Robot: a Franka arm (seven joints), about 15 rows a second.
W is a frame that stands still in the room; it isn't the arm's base.
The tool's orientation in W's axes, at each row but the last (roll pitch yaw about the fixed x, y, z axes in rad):
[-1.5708 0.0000 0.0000]
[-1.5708 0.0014 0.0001]
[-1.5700 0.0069 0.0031]
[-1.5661 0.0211 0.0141]
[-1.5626 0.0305 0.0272]
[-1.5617 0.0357 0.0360]
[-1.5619 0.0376 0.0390]
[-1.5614 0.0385 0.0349]
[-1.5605 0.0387 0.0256]
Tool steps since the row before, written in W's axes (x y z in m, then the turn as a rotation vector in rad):
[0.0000 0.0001 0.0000 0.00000 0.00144 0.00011]
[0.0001 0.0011 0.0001 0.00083 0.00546 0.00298]
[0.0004 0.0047 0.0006 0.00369 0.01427 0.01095]
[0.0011 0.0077 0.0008 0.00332 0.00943 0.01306]
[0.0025 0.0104 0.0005 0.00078 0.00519 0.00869]
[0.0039 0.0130 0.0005 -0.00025 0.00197 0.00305]
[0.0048 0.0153 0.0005 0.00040 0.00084 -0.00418]
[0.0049 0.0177 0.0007 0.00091 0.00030 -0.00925]
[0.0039 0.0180 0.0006 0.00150 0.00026 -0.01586]
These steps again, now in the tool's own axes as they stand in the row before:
[0.0000 0.0000 0.0001 0.00000 -0.00011 0.00144]
[0.0001 -0.0001 0.0011 0.00083 -0.00298 0.00546]
[0.0004 -0.0006 0.0047 0.00366 -0.01096 0.01427]
[0.0012 -0.0008 0.0077 0.00318 -0.01309 0.00944]
[0.0028 -0.0005 0.0103 0.00066 -0.00867 0.00524]
[0.0043 -0.0005 0.0129 -0.00029 -0.00302 0.00201]
[0.0054 -0.0006 0.0151 0.00059 0.00417 0.00079]
[0.0055 -0.0007 0.0175 0.00128 0.00921 0.00018]
[0.0043 -0.0006 0.0179 0.00212 0.01579 0.00006]

